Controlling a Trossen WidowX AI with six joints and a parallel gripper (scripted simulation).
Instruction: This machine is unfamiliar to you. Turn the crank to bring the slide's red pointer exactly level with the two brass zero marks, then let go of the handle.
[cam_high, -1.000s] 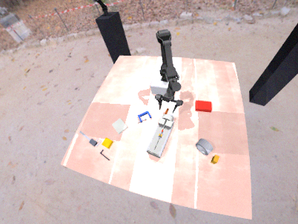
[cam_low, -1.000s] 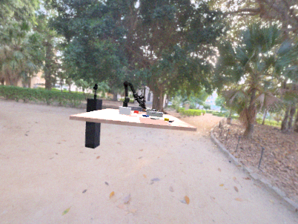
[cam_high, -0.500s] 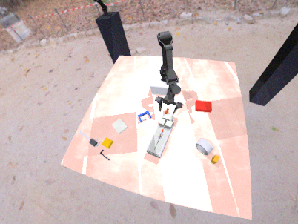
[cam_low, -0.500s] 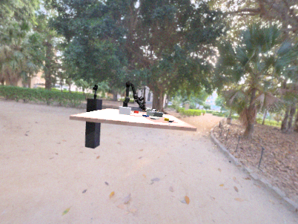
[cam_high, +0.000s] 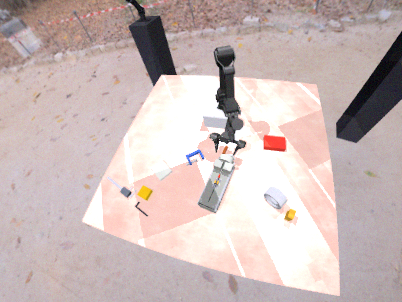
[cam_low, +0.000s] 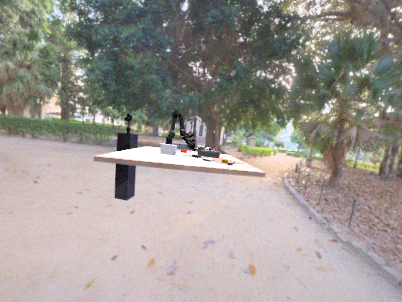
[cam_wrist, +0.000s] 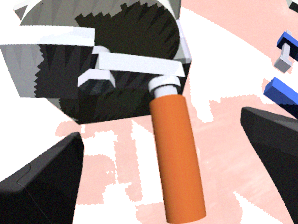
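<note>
Right now my gripper tip is 2 cm below the crank handle and 2 cm past it. From my gripper tip the other things lie so: white tile 31 cm to the right, 18 cm ahead, 5 cm below; then red pointer 13 cm ahead, 2 cm to the left, 2 cm above; then red block 24 cm to the left, 19 cm behind, 4 cm below.
</note>
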